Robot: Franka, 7 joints.
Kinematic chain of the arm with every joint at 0, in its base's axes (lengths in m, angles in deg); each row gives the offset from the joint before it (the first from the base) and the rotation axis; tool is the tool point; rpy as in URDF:
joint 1: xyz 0 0 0.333 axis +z
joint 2: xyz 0 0 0 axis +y
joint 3: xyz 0 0 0.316 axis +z
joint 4: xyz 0.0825 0 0 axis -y
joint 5: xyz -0.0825 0 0.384 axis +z
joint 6: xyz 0 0 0 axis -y
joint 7: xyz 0.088 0 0 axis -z
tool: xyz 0 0 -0.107 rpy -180 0 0
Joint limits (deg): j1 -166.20..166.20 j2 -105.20..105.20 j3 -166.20..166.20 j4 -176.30..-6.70 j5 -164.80..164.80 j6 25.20..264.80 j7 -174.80..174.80
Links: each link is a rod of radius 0.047 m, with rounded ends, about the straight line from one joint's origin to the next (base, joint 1, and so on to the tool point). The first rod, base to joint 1, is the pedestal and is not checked.
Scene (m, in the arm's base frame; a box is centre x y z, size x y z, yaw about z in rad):
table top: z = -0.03
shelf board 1: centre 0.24 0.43 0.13 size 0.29 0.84 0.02 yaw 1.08
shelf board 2: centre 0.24 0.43 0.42 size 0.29 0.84 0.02 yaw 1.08
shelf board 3: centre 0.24 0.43 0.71 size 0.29 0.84 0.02 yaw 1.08
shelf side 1: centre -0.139 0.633 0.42 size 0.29 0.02 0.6 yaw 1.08
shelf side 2: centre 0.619 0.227 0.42 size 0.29 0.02 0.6 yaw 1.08
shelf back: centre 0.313 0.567 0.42 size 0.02 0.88 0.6 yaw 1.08
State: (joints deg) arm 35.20 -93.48 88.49 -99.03 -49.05 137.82 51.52
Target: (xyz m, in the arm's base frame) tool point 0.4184 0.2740 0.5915
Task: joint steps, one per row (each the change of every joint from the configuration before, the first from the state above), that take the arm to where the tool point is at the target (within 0.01 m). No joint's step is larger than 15 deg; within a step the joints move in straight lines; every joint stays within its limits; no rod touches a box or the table.
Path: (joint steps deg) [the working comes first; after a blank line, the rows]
Joints at the target: -35.53 -39.12 58.17 -123.74 -49.46 133.87 51.52
Straight joint move there: touches shelf side 1.

1: 1.77 3.62 -7.74 -12.44 6.22 8.73 -4.02
2: 1.76 3.61 -7.75 -12.45 6.22 8.73 -4.03
3: 1.77 3.62 -7.74 -12.44 6.22 8.73 -4.02
4: 1.77 3.62 -7.74 -12.44 6.23 8.73 -4.02
5: -12.54 2.26 -3.07 0.07 -3.99 -9.43 2.68
6: -12.55 2.26 -3.06 0.07 -3.99 -9.43 2.68
7: -12.54 2.26 -3.07 0.07 -3.99 -9.43 2.68
8: -12.55 2.26 -3.06 0.07 -3.99 -9.43 2.69
9: -12.54 2.25 -3.07 0.07 -3.99 -9.43 2.68
10: -12.55 2.26 -3.06 0.07 -3.99 -9.44 2.68
11: -1.26 13.17 9.52 12.32 -0.68 8.86 0.00
12: -1.27 13.17 9.52 12.32 -0.68 8.86 0.00

